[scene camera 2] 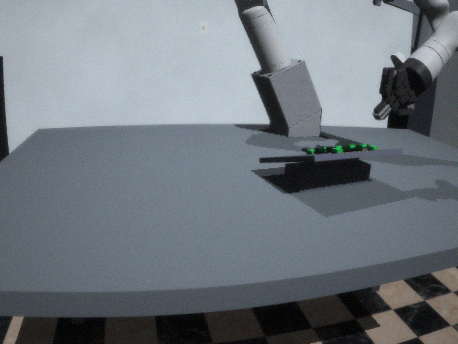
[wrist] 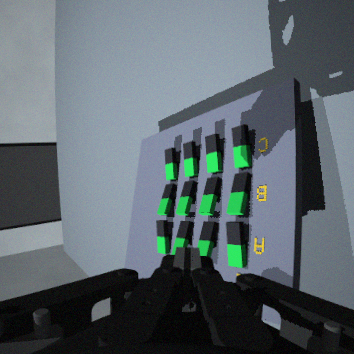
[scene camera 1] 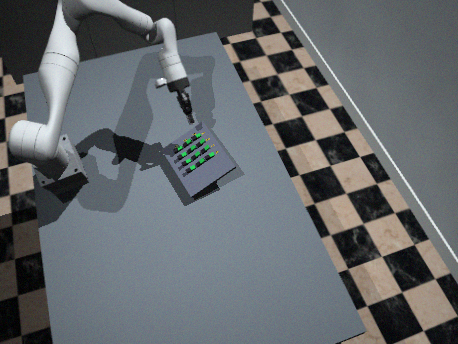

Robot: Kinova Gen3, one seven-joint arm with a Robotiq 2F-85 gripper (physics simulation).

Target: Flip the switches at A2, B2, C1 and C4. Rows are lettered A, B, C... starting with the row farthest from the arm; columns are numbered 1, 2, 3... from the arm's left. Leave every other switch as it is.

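Note:
The tilted panel (scene camera 1: 212,175) (scene camera 2: 390,153) (wrist: 275,200) carries three rows of four black-and-green switches. In the wrist view, A2 (wrist: 205,246), B2 (wrist: 208,202), C1 (wrist: 241,156) and C4 (wrist: 171,171) show. A2 and B2 look slanted, like A3 and the rest of row B. C1 and C4 look straighter, like the rest of row C, A1 and A4. My gripper (scene camera 1: 191,121) (scene camera 2: 381,112) (wrist: 186,262) is shut and empty, raised above the panel's far-left corner as seen from the arm. Its fingers cover the panel's lower edge and most column numbers in the wrist view.
The panel stands on a dark block (scene camera 2: 327,173) on the grey table (scene camera 1: 200,265) (scene camera 2: 150,225). The arm's base (scene camera 1: 62,162) (scene camera 2: 295,102) is bolted near one table edge. Shadows of the arm fall on the table and the panel's corners.

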